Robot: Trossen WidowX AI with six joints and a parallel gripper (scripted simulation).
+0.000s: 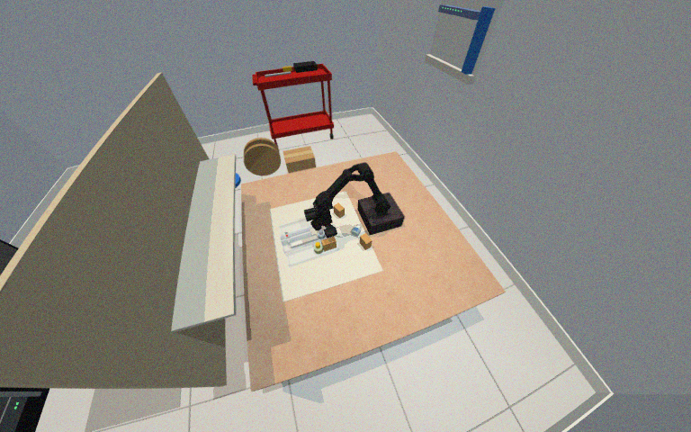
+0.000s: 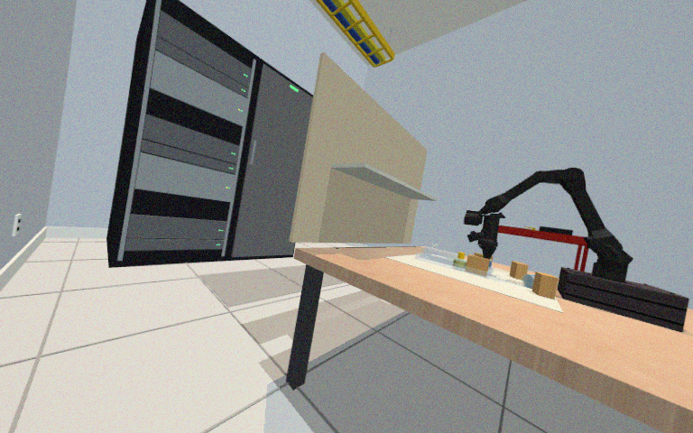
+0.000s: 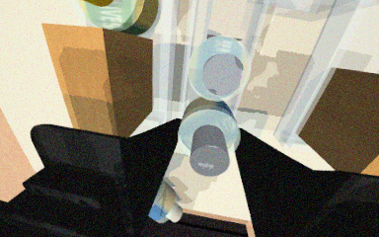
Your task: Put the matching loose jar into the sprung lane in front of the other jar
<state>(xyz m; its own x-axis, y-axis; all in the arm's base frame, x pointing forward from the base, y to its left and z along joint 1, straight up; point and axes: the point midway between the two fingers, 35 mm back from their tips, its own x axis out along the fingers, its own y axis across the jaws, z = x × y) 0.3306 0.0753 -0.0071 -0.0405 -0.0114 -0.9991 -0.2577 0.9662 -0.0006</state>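
Right now the lane is 160 mm ahead of my gripper tip, 30 mm below it and 20 mm to the left of it. From my gripper tip the other things lie so: bluish jar: 170 mm behind, 20 mm below, 10 mm to the right.
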